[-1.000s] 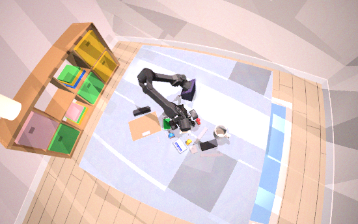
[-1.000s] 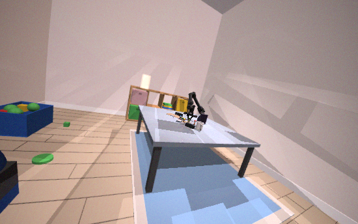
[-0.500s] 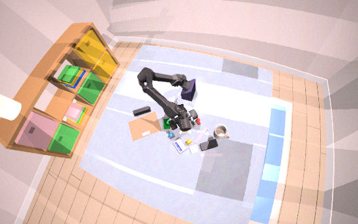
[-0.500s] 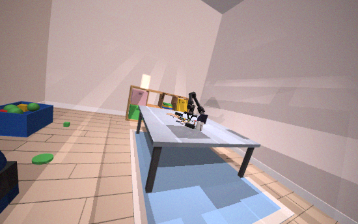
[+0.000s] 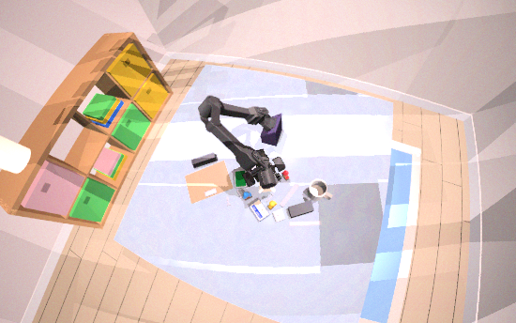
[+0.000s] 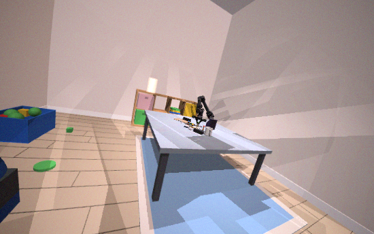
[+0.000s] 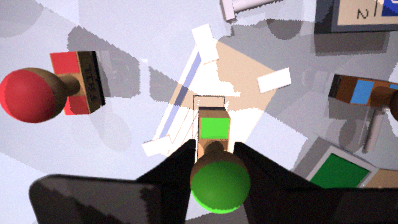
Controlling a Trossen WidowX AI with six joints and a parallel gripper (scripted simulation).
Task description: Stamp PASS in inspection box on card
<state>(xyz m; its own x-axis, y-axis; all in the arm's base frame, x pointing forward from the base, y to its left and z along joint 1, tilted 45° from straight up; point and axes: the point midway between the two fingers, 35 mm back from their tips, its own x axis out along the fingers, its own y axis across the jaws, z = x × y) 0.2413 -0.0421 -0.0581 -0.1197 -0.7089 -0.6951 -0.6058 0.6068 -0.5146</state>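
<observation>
The white lined card lies 1 cm ahead of my gripper tip and 4 cm below it. The rest, counted from my gripper tip: red stamp: 3 cm behind, 9 cm to the left, 2 cm below; then green ink pad: 2 cm ahead, 12 cm to the right, 3 cm below; then blue stamp: 10 cm ahead, 7 cm to the right, 2 cm below.
</observation>
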